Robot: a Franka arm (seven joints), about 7 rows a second.
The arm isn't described. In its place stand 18 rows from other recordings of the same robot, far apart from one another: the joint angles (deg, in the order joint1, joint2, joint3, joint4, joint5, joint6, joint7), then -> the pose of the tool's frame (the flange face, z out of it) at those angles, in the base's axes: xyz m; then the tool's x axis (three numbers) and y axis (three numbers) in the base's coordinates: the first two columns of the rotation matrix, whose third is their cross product.
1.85 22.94 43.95 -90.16 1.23 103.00 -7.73 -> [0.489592 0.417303 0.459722 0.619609 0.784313 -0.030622 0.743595 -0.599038 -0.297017]
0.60 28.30 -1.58 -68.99 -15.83 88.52 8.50 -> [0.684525 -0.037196 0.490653 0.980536 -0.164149 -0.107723 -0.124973 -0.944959 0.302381]
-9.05 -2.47 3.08 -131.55 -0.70 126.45 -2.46 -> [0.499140 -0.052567 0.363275 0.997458 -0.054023 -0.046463 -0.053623 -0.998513 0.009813]
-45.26 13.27 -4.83 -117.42 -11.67 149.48 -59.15 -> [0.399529 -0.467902 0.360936 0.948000 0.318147 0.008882 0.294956 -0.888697 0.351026]
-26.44 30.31 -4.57 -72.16 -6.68 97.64 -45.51 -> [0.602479 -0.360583 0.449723 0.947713 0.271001 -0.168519 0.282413 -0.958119 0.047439]
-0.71 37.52 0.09 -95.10 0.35 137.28 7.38 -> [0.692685 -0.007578 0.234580 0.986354 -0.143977 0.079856 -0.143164 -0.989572 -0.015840]
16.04 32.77 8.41 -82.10 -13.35 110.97 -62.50 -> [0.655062 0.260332 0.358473 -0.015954 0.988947 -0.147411 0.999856 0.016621 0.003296]
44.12 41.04 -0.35 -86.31 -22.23 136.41 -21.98 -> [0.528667 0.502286 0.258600 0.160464 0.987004 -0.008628 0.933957 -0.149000 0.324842]
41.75 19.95 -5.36 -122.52 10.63 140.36 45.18 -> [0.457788 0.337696 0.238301 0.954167 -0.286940 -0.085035 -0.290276 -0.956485 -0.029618]
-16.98 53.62 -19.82 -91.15 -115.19 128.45 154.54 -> [0.558469 -0.410452 0.120406 0.040718 -0.086038 0.995459 -0.981108 -0.192023 0.023534]
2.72 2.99 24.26 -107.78 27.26 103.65 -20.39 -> [0.486757 0.286715 0.480170 0.777442 0.628667 0.019021 0.561661 -0.680333 -0.470833]
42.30 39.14 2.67 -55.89 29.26 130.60 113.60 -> [0.558806 0.554461 0.542405 0.197995 -0.719554 -0.665613 -0.968964 -0.041142 -0.243754]
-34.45 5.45 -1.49 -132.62 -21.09 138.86 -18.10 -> [0.419959 -0.306293 0.303611 0.994466 -0.044929 -0.094962 -0.022591 -0.974244 0.224361]
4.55 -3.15 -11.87 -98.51 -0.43 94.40 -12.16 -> [0.536679 -0.072462 0.590208 0.996201 0.085469 -0.016713 0.085353 -0.996322 -0.007521]
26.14 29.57 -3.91 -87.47 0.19 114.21 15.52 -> [0.635832 0.267512 0.355496 0.991726 0.122515 -0.038328 0.124112 -0.991358 0.042502]
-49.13 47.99 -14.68 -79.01 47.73 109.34 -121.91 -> [0.393365 -0.596485 0.211900 0.651395 0.510129 0.561651 0.632207 -0.774217 -0.030029]
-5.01 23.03 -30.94 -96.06 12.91 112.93 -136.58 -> [0.554176 -0.339952 0.392406 -0.122121 0.991961 0.033164 0.991914 0.123142 -0.030700]
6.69 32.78 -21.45 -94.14 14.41 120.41 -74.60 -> [0.661857 -0.131354 0.294280 0.576080 0.817328 -0.010360 0.815120 -0.575376 -0.067247]
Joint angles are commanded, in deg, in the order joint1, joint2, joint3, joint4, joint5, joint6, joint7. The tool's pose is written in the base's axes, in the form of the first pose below.
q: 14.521 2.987 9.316 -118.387 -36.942 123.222 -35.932
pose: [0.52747 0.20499 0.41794 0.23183 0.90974 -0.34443 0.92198 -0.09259 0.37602]
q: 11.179 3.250 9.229 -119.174 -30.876 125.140 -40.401
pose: [0.53583 0.17828 0.40950 0.24166 0.92614 -0.28959 0.93849 -0.14722 0.31235]
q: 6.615 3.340 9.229 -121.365 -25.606 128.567 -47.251
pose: [0.54232 0.14022 0.39465 0.22401 0.94430 -0.24109 0.95440 -0.16246 0.25044]
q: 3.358 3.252 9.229 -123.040 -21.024 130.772 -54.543
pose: [0.54423 0.11223 0.38481 0.18572 0.96159 -0.20210 0.96894 -0.14504 0.20030]
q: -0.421 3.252 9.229 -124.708 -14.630 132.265 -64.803
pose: [0.54432 0.07872 0.37343 0.12998 0.98060 -0.14672 0.98463 -0.11024 0.13549]
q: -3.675 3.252 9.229 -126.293 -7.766 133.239 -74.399
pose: [0.54144 0.04984 0.36233 0.08904 0.99318 -0.07529 0.99299 -0.08262 0.08451]
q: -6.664 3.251 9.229 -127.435 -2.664 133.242 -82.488
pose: [0.53745 0.02293 0.35347 0.05616 0.99822 -0.02007 0.99732 -0.05514 0.04809]
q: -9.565 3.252 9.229 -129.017 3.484 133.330 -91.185
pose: [0.52992 -0.00226 0.34165 0.02628 0.99821 0.05370 0.99944 -0.02734 0.01905]
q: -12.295 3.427 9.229 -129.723 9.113 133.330 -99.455
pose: [0.52569 -0.02556 0.33494 -0.00319 0.99228 0.12396 0.99985 0.00107 0.01715]
